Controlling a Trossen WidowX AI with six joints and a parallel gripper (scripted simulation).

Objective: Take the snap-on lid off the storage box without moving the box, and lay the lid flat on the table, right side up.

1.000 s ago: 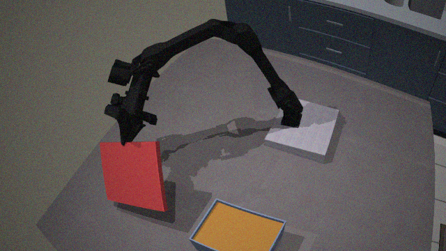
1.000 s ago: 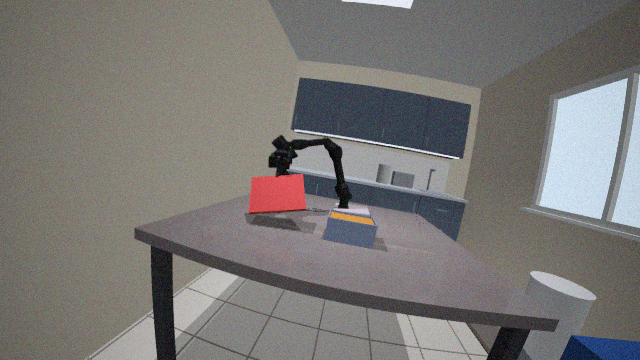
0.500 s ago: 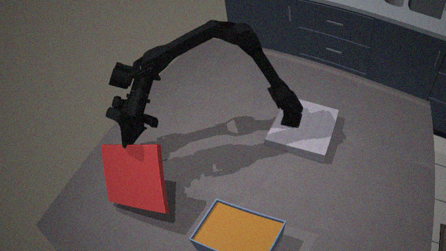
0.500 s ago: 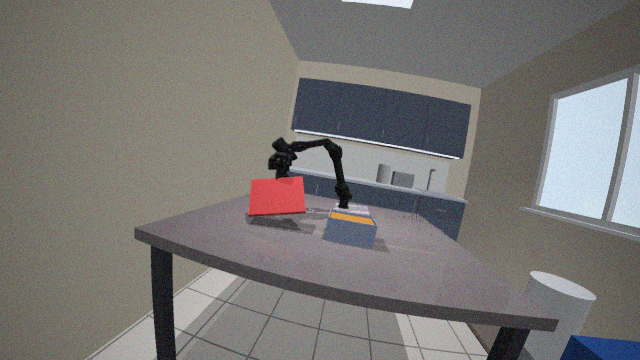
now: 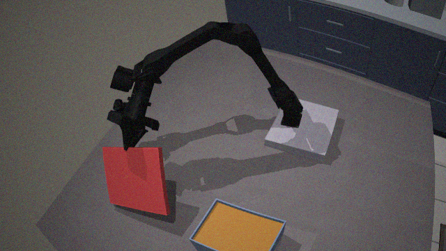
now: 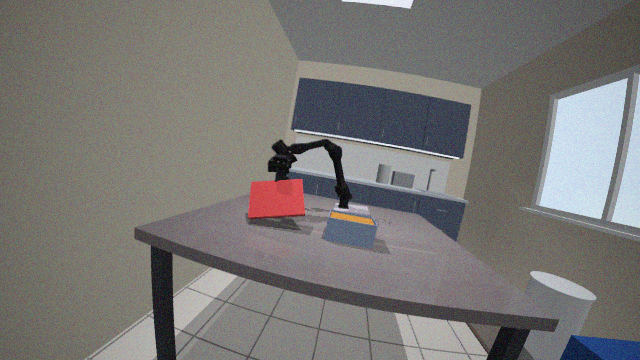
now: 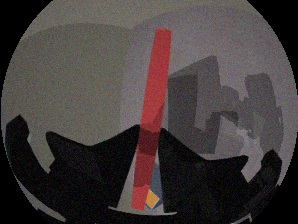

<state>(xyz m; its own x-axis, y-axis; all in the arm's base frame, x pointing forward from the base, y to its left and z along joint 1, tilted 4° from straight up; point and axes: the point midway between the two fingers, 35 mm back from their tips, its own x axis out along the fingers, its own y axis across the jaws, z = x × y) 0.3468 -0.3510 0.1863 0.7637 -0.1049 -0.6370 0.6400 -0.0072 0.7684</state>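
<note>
The red lid is 60 mm ahead of my gripper tip, 20 mm to the left of it and 60 mm below it. The rest, counted from my gripper tip: blue-grey box (90 mm ahead, 360 mm to the left, 120 mm below).
</note>
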